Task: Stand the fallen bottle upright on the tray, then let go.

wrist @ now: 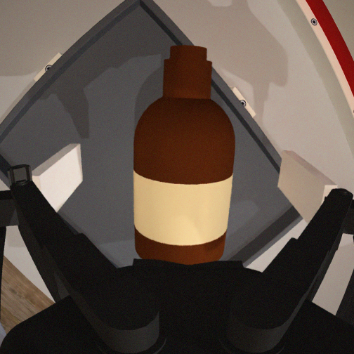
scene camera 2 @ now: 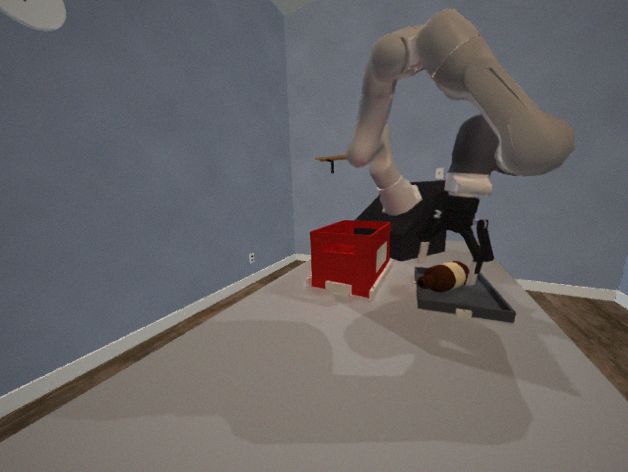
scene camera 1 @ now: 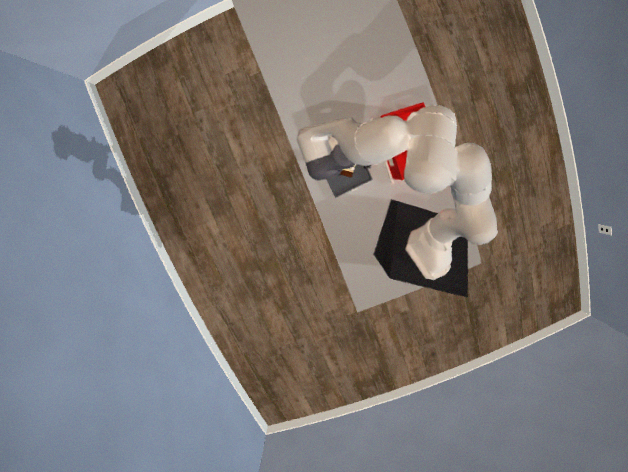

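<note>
The brown bottle (scene camera 1: 347, 173) (scene camera 2: 442, 277) (wrist: 185, 140) with a cream label lies on its side on the dark grey tray (scene camera 1: 338, 189) (scene camera 2: 441, 305) (wrist: 107, 100). In the wrist view its neck points up the picture, and its base end is partly hidden behind the gripper body. My gripper (scene camera 2: 447, 262) (wrist: 181, 164) is open wide with its pale pads on either side of the bottle near the label, and gaps show between each pad and the bottle in the wrist view. In the scene camera 1 view the arm hides the fingers.
A red crate (scene camera 1: 400, 167) (scene camera 2: 339, 266) (wrist: 336, 42) stands on the table beside the tray, partly under the arm in the scene camera 1 view. The black base block (scene camera 1: 417, 215) of the arm stands behind them in the scene camera 2 view. The tray has low raised rims.
</note>
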